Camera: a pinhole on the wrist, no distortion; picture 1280 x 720 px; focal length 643.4 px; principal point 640.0 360.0 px. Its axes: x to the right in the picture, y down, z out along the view. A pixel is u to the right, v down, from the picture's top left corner.
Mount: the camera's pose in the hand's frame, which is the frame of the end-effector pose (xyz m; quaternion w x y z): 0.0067 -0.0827 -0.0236 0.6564 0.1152 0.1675 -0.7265
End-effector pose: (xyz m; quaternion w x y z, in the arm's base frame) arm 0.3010 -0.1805 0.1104 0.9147 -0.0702 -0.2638 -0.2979
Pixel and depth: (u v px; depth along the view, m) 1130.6 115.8 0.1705
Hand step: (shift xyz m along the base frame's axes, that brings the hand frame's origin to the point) -0.2355 -0.1569 0.0346
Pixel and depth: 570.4 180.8 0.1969
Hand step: -0.1784 -0.0444 0.1227
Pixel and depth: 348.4 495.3 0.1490
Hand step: -0.0717 -0.0549 0.1415
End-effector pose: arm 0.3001 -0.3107 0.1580 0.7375 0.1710 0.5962 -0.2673
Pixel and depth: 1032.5 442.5 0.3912
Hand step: -0.0798 -0.5126 0.0366
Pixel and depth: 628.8 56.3 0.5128
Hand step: 0.1886 -0.4359 0.3257
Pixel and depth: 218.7 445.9 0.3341
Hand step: 0.2892 -0.2396 -0.0052
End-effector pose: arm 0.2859 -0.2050 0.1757 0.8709 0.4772 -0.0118 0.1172
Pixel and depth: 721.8 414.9 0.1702
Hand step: 0.0749 -0.1854 -0.0710
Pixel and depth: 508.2 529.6 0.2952
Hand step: 0.1596 -0.2769 0.0330
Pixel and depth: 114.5 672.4 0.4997
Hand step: 0.3467 -0.3761 0.4138
